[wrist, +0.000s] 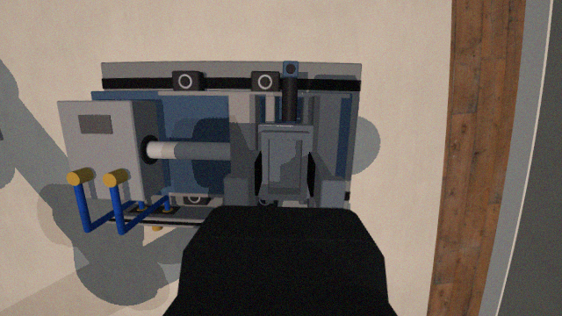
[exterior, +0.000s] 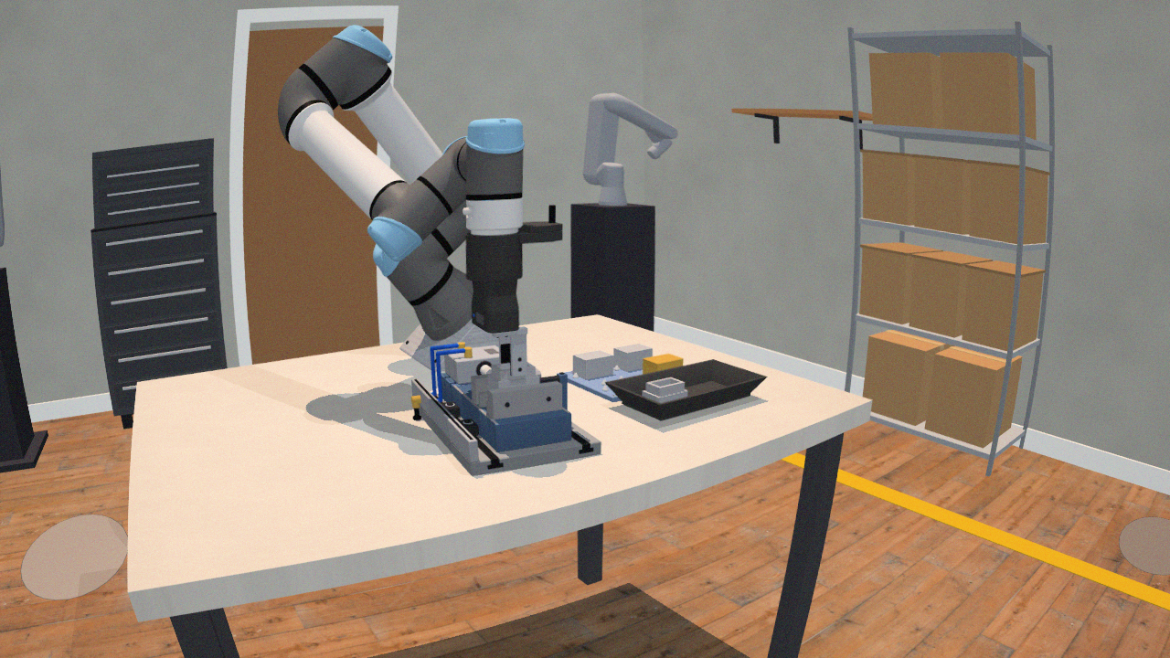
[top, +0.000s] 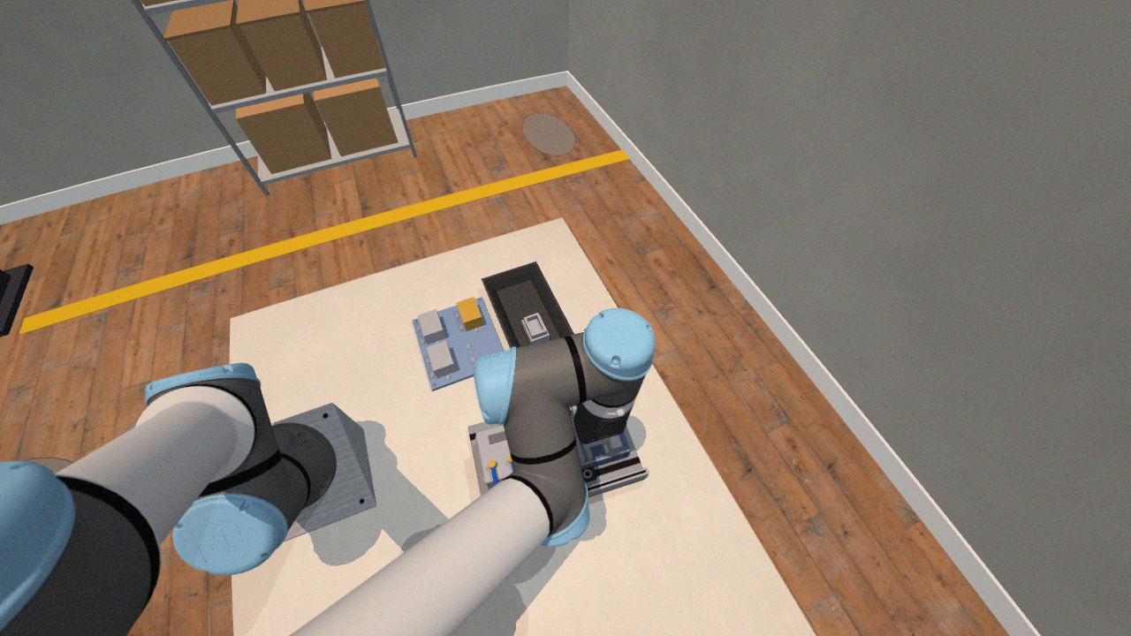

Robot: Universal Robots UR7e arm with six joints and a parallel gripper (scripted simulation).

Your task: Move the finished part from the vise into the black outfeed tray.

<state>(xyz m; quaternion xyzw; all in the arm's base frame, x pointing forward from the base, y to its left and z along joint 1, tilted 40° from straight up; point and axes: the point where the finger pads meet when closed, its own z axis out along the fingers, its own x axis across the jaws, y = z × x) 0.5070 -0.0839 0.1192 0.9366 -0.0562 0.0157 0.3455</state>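
Right now my hand is 37 cm to the right of the yellow block, 13 cm past it and 10 cm above it. From my hand the other things lie so: grey actuator box: 16 cm behind, 5 cm below, 2 cm to the left.
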